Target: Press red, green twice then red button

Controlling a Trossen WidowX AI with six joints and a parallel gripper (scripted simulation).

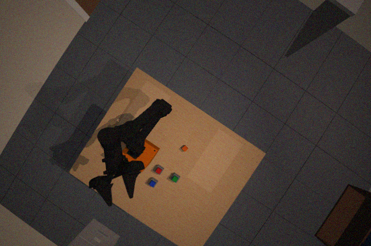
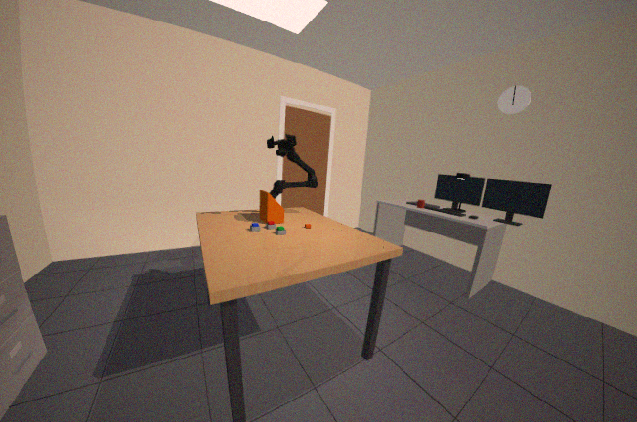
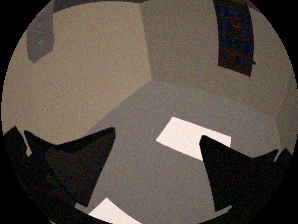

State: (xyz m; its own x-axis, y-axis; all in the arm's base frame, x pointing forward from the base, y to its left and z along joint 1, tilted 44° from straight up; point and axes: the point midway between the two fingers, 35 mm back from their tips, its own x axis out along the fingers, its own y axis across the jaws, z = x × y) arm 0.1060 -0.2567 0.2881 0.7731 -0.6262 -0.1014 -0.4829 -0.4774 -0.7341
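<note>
My gripper tip is 60 mm short of the red button, 50 mm to the left of it and 520 mm above it. From my gripper tip the other things lie so: small orange block 120 mm ahead, 170 mm to the left, 540 mm below; then green button 180 mm ahead, 40 mm to the right, 520 mm below; then blue button 80 mm ahead, 150 mm to the right, 520 mm below.
</note>
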